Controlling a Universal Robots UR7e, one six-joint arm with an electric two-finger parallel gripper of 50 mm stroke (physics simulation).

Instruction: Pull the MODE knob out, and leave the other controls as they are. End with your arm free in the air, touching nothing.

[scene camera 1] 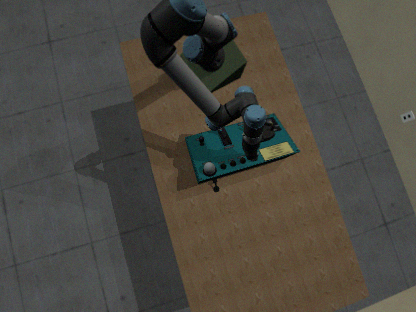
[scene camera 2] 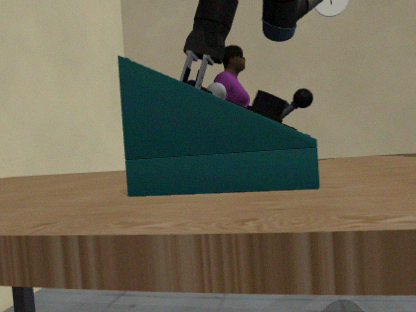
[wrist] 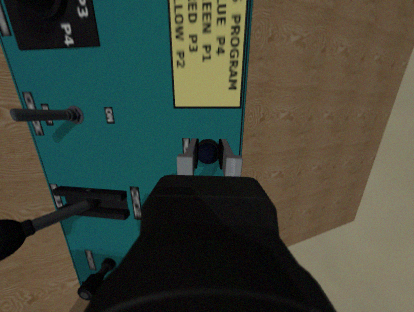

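A dark blue round knob is on the sloped teal panel, below the yellow program sheet in the wrist view; the label beside it is partly hidden and too blurred to read. My gripper is shut on this knob, one finger on each side. A shadow shows on the panel just under the knob in the wrist view. In scene camera 1 my arm's wrist covers the knob. How far the knob stands out is hard to tell.
A row of dark knobs and a white dome stand beside the held knob. A toggle, slotted lever, small lever and ball-ended lever stick out. The yellow sheet lies on the panel.
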